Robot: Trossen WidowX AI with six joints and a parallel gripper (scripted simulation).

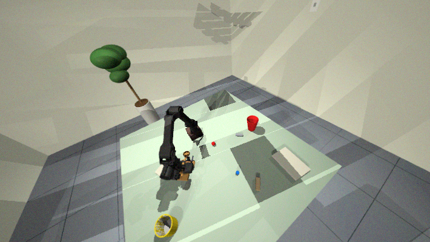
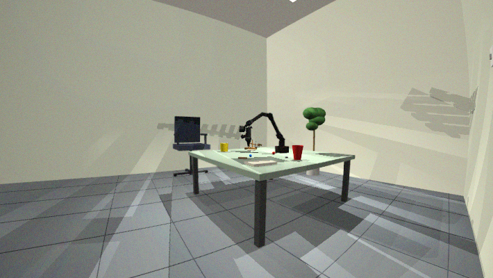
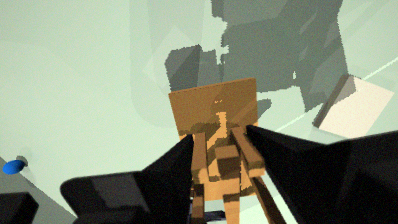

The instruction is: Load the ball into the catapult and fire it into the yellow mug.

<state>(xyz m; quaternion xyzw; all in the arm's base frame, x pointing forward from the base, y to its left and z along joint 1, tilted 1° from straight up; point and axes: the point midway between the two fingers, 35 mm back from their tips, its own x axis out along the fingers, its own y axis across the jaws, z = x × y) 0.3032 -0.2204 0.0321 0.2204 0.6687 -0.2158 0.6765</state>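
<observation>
Now: the red ball 11 cm behind my gripper tip, 30 cm to the left of it and 5 cm below it. Round my gripper tip: white card (14 cm behind, 14 cm to the right, 6 cm below); yellow mug (22 cm ahead, 17 cm to the right, 4 cm below); orange catapult (5 cm behind, 6 cm to the left, 2 cm above).
</observation>
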